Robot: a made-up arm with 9 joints. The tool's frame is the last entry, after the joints.
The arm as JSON. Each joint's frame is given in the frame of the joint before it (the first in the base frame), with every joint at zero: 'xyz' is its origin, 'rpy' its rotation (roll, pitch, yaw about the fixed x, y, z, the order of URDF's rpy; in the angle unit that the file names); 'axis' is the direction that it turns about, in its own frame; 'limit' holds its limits. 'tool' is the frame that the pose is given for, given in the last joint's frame.
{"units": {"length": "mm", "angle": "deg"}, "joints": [
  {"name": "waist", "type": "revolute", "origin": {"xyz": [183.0, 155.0, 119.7], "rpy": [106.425, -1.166, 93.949]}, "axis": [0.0, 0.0, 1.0], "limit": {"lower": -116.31, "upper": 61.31}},
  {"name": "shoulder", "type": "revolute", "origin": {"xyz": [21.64, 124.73, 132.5], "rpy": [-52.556, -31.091, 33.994]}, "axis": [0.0, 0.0, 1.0], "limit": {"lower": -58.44, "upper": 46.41}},
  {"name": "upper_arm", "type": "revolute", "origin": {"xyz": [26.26, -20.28, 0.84], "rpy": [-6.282, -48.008, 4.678]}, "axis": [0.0, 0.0, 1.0], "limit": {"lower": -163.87, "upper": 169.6}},
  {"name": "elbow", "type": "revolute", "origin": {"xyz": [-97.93, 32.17, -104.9], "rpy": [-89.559, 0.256, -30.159]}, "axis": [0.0, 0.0, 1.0], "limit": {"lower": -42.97, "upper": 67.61}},
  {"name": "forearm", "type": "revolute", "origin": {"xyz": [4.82, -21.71, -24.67], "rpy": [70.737, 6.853, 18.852]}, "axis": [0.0, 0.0, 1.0], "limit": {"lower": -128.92, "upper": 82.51}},
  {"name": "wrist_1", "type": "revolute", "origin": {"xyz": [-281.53, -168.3, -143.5], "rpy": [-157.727, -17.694, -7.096]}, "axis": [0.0, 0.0, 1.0], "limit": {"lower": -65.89, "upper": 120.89}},
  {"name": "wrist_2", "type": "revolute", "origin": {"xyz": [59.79, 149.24, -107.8], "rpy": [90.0, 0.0, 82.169]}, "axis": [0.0, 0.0, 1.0], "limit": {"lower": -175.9, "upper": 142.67}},
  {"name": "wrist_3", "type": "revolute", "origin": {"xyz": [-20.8, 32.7, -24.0], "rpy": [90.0, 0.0, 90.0]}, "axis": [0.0, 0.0, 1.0], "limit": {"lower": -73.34, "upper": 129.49}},
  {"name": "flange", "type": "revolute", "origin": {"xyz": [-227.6, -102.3, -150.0], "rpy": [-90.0, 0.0, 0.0]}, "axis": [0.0, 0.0, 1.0], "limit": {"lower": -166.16, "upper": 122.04}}
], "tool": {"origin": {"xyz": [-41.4, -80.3, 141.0], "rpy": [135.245, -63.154, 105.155]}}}
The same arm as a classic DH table. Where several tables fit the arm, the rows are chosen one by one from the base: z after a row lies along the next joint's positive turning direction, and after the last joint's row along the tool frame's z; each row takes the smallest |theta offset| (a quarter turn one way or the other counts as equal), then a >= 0, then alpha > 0; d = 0 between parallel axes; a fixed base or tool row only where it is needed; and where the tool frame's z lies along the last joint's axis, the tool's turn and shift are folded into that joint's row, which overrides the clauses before.
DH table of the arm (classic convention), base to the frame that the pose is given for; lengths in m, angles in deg. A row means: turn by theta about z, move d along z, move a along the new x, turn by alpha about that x. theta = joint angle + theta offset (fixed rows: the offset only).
base (fixed): theta_offset -85.71; d 0.1769; a -0.1409; alpha -106.42
waist: theta_offset 56.79; d 0.3027; a -0.1151; alpha 58.62
shoulder: theta_offset 49.03; d 0.087; a 0.0185; alpha 48.32
upper_arm: theta_offset 65.46; d -0.1416; a -0.1008; alpha -89.56
elbow: theta_offset 21.5; d -0.0537; a -0.0034; alpha 70.88
forearm: theta_offset -50.93; d -0.7108; a -0.0874; alpha -151.84
wrist_1: theta_offset 42.08; d -0.7776; a 0.156; alpha 90
wrist_2: theta_offset 90; d 0.0149; a 0.0327; alpha 90
wrist_3: theta_offset 0; d -0.1708; a -0.2276; alpha -90
flange: theta_offset -32.86; d 0.0083; a 0.0088; alpha -108.7
tool (fixed): theta_offset -109.61; d -0.0949; a 0; alpha 0
Joint limits (deg, base to tool): -116.31..61.31 -58.44..46.41 -163.87..169.6 -42.97..67.61 -128.92..82.51 -65.89..120.89 -175.9..142.67 -73.34..129.49 -166.16..122.04

